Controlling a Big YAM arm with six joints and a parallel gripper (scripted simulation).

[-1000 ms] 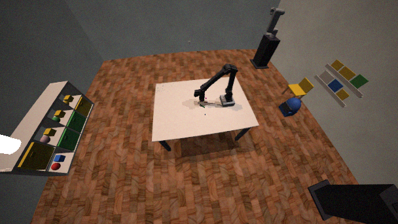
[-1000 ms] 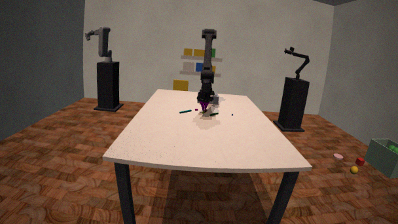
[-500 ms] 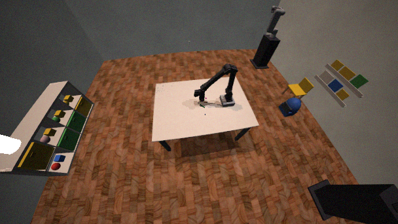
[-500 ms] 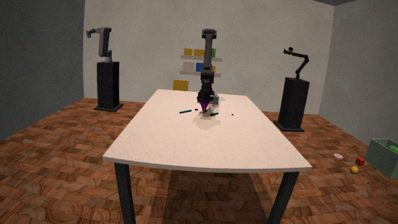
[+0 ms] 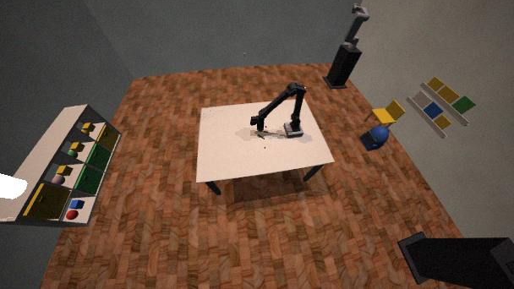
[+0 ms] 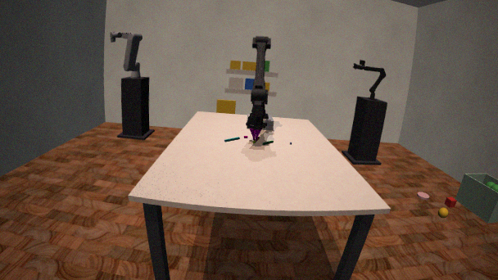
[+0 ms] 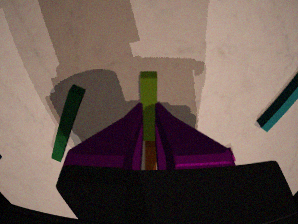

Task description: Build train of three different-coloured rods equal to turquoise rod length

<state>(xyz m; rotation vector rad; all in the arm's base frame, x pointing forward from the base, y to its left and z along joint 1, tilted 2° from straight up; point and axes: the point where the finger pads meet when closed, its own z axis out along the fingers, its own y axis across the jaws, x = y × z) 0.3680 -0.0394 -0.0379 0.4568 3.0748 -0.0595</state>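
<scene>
Now: hand 1 cm above the lime rod. From my hand the other things lie so: magenta rod 7 cm behind, 5 cm to the right, 1 cm below; orange rod 5 cm behind, 1 cm to the left, 1 cm below; green rod 7 cm to the left, 1 cm below.
</scene>
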